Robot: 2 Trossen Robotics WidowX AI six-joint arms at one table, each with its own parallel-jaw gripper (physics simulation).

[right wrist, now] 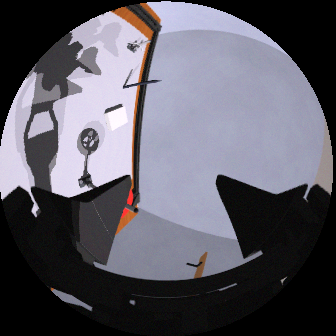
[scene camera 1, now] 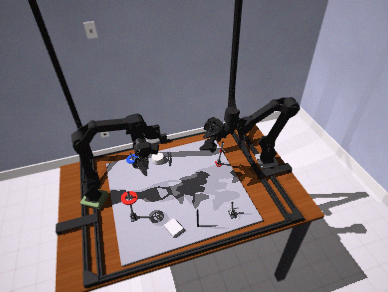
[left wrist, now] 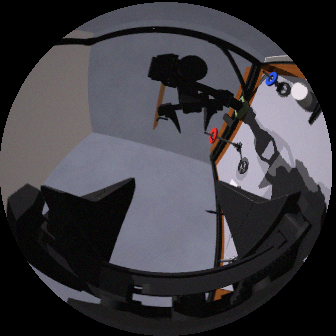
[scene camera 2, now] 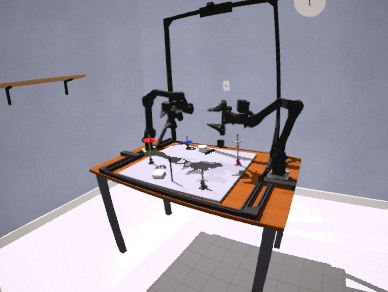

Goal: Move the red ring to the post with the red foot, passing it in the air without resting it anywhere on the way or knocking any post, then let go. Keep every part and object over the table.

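Places are measured from the left arm's base along level axes (x ahead, y right, z down), in centimetres.
Where they show: left gripper, fingertip midpoint: [scene camera 1: 201, 143] [left wrist: 176, 183] [scene camera 2: 206, 117]; right gripper, fingertip midpoint: [right wrist: 174, 179] [scene camera 1: 146, 172] [left wrist: 192, 130] [scene camera 2: 162, 123]; left arm's base at its link origin: [scene camera 1: 266, 159] [scene camera 2: 278, 172]; right arm's base at its link origin: [scene camera 1: 93, 196] [left wrist: 238, 105].
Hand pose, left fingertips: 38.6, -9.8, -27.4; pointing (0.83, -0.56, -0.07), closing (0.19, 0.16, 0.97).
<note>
Each offset is from my left fingertips to the top centre of the thing, as dx, dy, dz. "spot": to the spot under its first point.
The red ring {+34.8, -13.3, +13.6} [scene camera 1: 129, 202] [scene camera 2: 145, 140] [left wrist: 216, 134] sits high on a dark post {spot: +35.0, -13.8, +23.1} [scene camera 1: 132, 210] [scene camera 2: 150, 154] at the table's left. In the right wrist view a finger partly hides the red ring [right wrist: 131, 197]. The post with the red foot {spot: -12.3, +11.5, +21.1} [scene camera 1: 220, 155] [scene camera 2: 238, 151] stands upright toward the right, without a ring. My left gripper [scene camera 1: 202, 136] [scene camera 2: 209, 117] [left wrist: 176, 183] is open and empty, above and left of that post in scene camera 2. My right gripper [scene camera 1: 145, 161] [left wrist: 192, 130] [right wrist: 174, 179] is open and empty, raised behind the ringed post in scene camera 1.
A blue ring {+34.8, +21.6, +23.8} [scene camera 2: 187, 142] [left wrist: 268, 81] and a white cylinder {+21.2, +22.1, +25.9} [scene camera 1: 158, 158] [scene camera 2: 202, 148] are at the back. A white box {+17.3, -22.8, +27.4} [scene camera 1: 174, 227] [scene camera 2: 159, 173] [right wrist: 117, 117], a thin black post {+6.2, -23.5, +15.4} [scene camera 1: 197, 218] [scene camera 2: 171, 169] and a short dark post {spot: -11.2, -20.6, +27.1} [scene camera 1: 233, 212] [scene camera 2: 203, 181] stand near the front.
</note>
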